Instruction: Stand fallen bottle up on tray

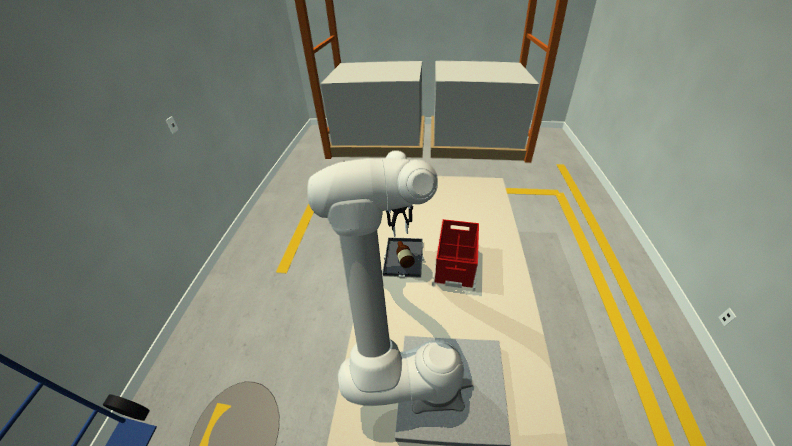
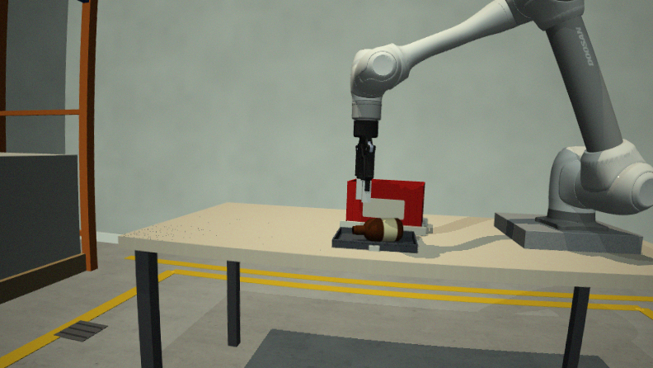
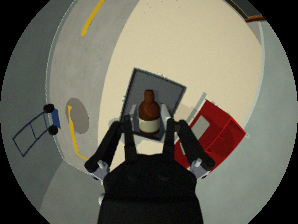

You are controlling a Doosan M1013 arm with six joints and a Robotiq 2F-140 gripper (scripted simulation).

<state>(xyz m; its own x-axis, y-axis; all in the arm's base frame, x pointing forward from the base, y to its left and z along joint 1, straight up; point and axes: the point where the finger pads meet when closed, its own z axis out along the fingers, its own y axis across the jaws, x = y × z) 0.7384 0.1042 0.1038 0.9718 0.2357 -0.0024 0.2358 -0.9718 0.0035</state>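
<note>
My hand is 5 cm past the bottle, 1 cm to the left of it and 12 cm above it. Round my hand: tray 5 cm behind, 1 cm to the right, 15 cm below; red crate 11 cm behind, 28 cm to the right, 8 cm below.
</note>
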